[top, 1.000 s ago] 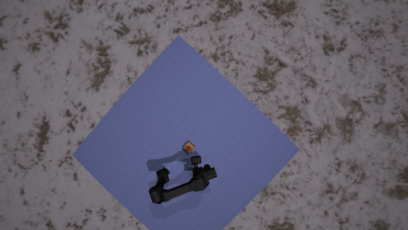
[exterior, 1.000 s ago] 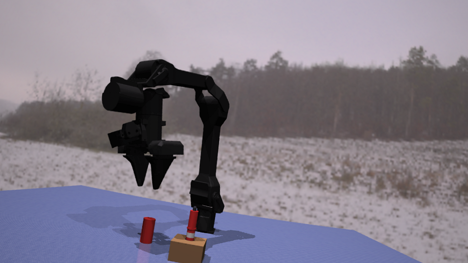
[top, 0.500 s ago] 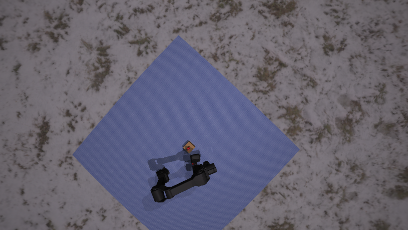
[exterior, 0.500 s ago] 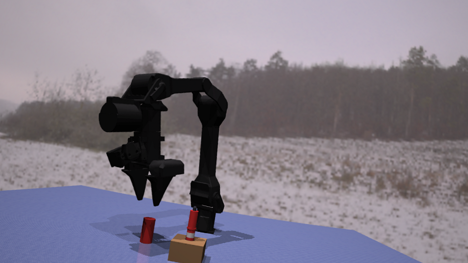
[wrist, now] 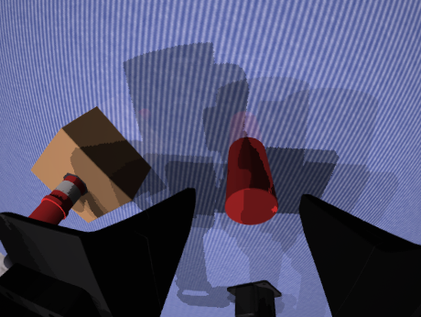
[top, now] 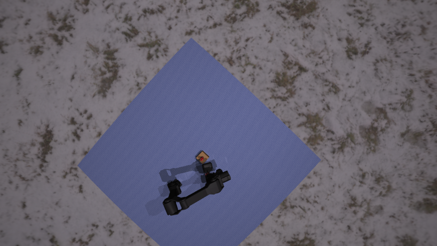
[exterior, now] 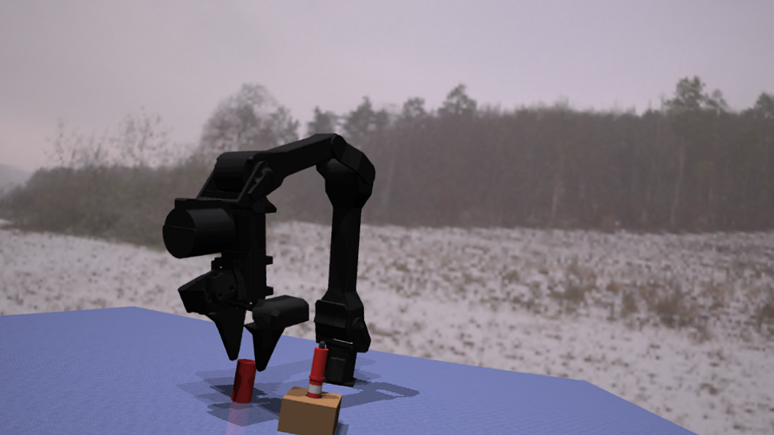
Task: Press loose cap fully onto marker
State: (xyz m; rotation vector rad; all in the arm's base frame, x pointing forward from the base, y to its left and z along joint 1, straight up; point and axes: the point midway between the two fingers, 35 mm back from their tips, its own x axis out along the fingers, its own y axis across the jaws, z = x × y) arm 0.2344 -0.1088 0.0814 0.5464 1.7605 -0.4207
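Now: gripper tip 2 cm above the red cap. The rest, counted from my gripper tip: holder block 10 cm to the left, 6 cm ahead, 3 cm below.
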